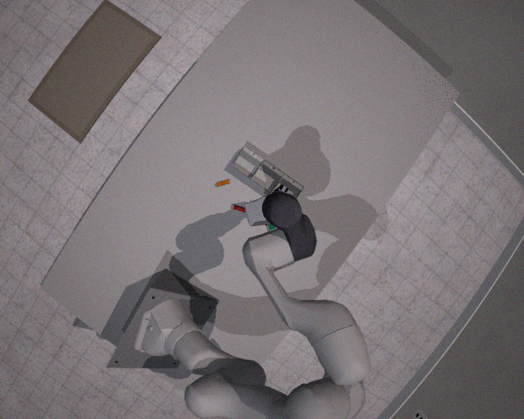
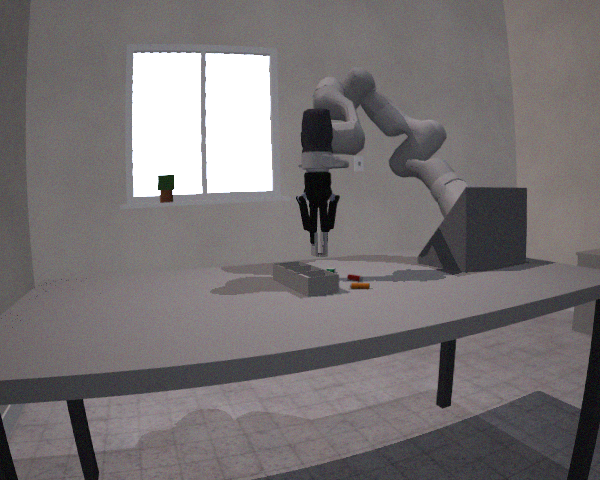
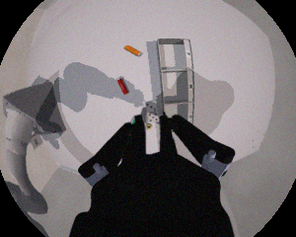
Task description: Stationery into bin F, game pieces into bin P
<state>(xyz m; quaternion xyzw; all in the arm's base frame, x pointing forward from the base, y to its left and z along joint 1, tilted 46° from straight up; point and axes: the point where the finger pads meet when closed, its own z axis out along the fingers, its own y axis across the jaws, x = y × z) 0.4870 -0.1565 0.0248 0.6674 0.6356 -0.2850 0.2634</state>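
Right now the small green item is 100 mm below my hand, 70 mm behind it and 60 mm to the right of it. The rest, counted from my hand: tiny yellowish object 100 mm below, 70 mm to the right, 20 mm behind; red piece 100 mm below, 70 mm to the left, 70 mm behind; white spotted piece 30 mm below.
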